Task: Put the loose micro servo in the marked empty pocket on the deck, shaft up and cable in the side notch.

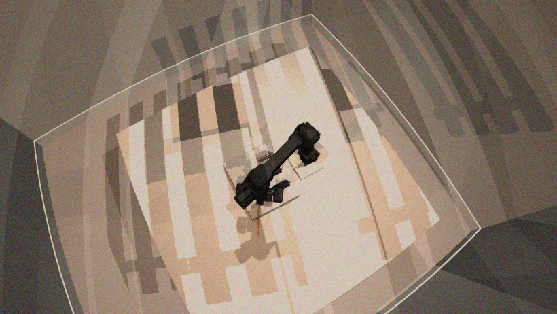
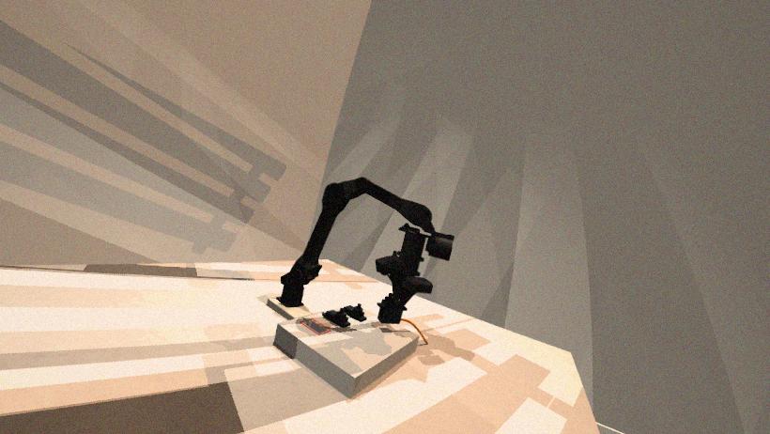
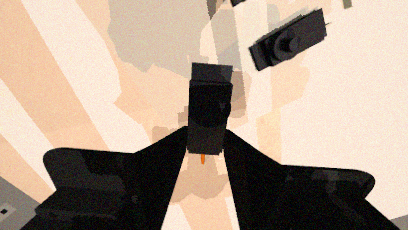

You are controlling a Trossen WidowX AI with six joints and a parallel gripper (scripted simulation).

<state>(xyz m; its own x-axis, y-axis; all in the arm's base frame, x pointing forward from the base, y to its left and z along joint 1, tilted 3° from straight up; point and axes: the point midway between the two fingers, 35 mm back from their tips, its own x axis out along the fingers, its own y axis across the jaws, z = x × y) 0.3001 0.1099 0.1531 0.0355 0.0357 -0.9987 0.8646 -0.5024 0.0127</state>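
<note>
My gripper tip is now 100 mm to the left of the deck, 100 mm above it and 10 mm past it.
</note>
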